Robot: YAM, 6 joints.
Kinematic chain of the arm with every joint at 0, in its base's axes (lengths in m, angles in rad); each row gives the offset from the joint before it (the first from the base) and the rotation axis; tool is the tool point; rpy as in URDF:
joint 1: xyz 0 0 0.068 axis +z
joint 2: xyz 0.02 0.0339 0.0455 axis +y
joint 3: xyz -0.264 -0.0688 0 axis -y
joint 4: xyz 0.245 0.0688 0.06 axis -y
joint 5: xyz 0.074 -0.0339 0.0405 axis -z
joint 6: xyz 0.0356 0 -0.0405 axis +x
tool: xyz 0 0 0 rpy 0 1.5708 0
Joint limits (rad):
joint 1: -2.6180..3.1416
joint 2: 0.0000..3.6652
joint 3: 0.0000..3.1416
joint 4: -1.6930..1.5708
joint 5: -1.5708..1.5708
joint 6: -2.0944..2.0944
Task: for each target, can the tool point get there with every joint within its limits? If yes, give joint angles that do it. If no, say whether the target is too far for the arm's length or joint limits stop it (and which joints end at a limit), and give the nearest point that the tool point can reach.
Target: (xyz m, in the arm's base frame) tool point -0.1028 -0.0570 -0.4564
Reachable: no: joint limits stop it (at a limit: joint 1, joint 2) | nearest point -0.1257 -0.0719 -0.3651 | short by 0.095 m
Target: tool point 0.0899 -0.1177 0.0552
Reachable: yes | joints -0.6959 1.9320 0.4722 -0.7934 1.1634 0.3741
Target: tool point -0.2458 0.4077 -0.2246
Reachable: yes | joints 2.0541 3.3449 2.2035 0.0027 -0.9121 0.2083
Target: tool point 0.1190 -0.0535 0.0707
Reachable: yes | joints -0.6507 1.7581 0.4094 -0.8420 -0.9781 1.3620
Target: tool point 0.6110 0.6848 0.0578
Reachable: no: too far | nearest point 0.4292 0.4810 0.0747 | short by 0.274 m
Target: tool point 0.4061 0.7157 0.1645
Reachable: no: too far | nearest point 0.3181 0.5606 0.1532 | short by 0.179 m
